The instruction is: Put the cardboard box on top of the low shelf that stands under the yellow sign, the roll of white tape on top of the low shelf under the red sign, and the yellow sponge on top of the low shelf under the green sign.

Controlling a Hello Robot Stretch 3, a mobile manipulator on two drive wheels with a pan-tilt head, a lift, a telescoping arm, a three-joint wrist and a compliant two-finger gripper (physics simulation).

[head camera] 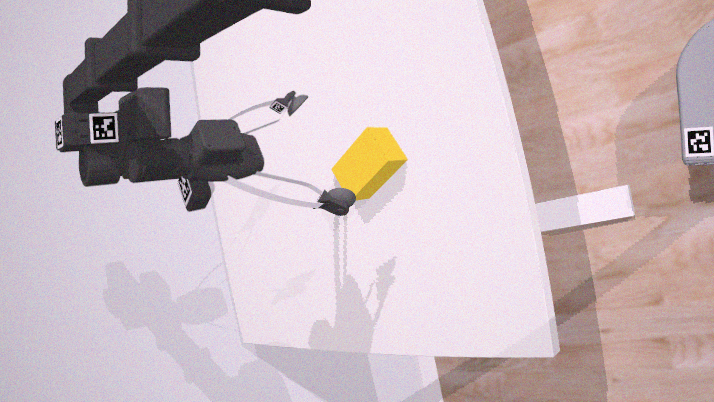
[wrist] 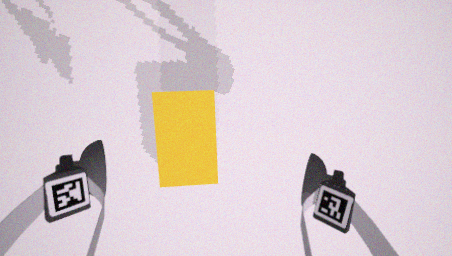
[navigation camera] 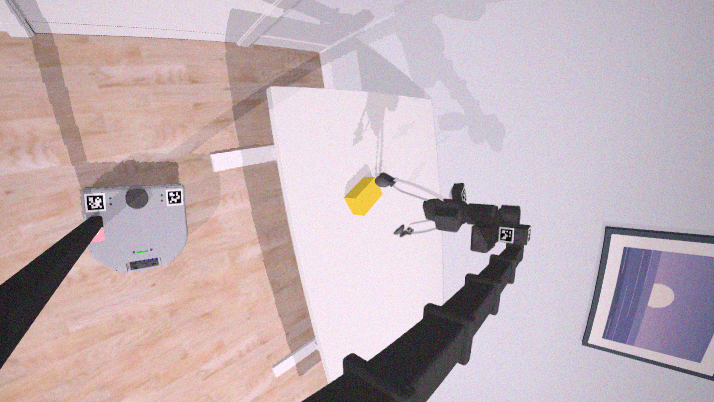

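Pixels of known places: gripper, fingertip midpoint: (head camera: 327,149) (navigation camera: 385,206); robot's base at its link origin: (navigation camera: 137,197).
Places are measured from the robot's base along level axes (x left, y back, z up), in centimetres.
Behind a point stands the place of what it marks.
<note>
The yellow sponge (head camera: 370,160) @(x -51.9, y 0.1, z 76.6 cm) (navigation camera: 362,197) @(x -51.4, y -0.2, z 76.6 cm) (wrist: 186,139) lies flat on a white table (head camera: 450,280) @(x -42.3, y -17.7, z 72.0 cm) (navigation camera: 350,280) @(x -50.8, y 25.0, z 72.1 cm) (wrist: 380,80). My gripper (head camera: 317,151) @(x -54.9, y 2.1, z 82.0 cm) (navigation camera: 393,205) @(x -54.9, y 2.1, z 82.0 cm) (wrist: 208,165) @(x -54.9, y 2.1, z 82.0 cm) is open and empty, above the table on the wall side of the sponge. In the wrist view the sponge appears between the two fingers, nearer the left one, its long side running roughly along the view's vertical. In the head view one fingertip overlaps the sponge's near corner; contact cannot be told. The cardboard box, the white tape, the low shelves and the signs do not show.
My base (head camera: 702,95) @(x -11.7, y 9.8, z 16.0 cm) (navigation camera: 145,222) @(x -2.1, y 8.5, z 16.0 cm) stands on the wooden floor beside the table's long edge. White table legs (head camera: 585,207) (navigation camera: 242,157) stick out below that edge. A wall runs along the table's far side, with a framed picture (navigation camera: 667,295) @(x -118.1, y 33.9, z 161.3 cm). My arm (navigation camera: 425,340) @(x -17.8, y 8.2, z 115.1 cm) crosses over the table.
</note>
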